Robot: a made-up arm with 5 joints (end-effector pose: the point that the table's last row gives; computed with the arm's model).
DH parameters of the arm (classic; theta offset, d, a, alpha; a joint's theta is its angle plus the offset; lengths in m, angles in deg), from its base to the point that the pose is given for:
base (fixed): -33.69 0 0.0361 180
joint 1: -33.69 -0.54 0.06 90
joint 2: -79.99 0 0.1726 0
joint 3: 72.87 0 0.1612 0
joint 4: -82.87 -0.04 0.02 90
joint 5: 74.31 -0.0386 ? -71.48
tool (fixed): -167.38 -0.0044 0 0
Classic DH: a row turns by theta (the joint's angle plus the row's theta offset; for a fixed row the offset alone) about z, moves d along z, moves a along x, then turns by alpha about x.
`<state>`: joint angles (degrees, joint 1 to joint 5).
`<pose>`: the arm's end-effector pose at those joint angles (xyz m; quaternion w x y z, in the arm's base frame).
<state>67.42 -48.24 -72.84 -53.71 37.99</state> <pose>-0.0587 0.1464 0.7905 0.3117 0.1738 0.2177 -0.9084</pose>
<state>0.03 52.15 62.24 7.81 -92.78</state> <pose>0.2069 -0.0710 0.4118 0.1161 -0.3754 -0.5520 -0.7354</pose>
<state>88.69 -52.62 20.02 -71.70 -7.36</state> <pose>0.0092 -0.0463 0.8008 0.1758 -0.1038 0.7317 -0.6503</pose>
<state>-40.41 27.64 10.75 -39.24 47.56</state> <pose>0.3036 0.1878 0.6055 0.2260 0.7897 -0.5304 0.2098</pose>
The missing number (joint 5, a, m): 0.022
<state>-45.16 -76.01 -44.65 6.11 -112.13</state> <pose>-0.1023 -0.2336 0.7595 0.4133 -0.6540 -0.5810 0.2529</pose>
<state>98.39 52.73 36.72 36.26 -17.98</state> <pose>-0.0288 -0.2545 0.4060 0.1381 0.2828 0.2464 0.9166</pose>
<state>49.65 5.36 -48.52 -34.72 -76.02</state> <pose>0.1100 -0.1834 0.8783 0.5819 -0.6643 0.4593 -0.0953</pose>
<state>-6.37 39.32 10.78 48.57 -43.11</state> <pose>0.3748 -0.0139 0.4969 0.3872 0.0676 -0.5490 -0.7377</pose>
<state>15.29 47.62 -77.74 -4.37 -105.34</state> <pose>0.3496 -0.1643 0.7829 0.6107 -0.5841 0.2173 0.4884</pose>
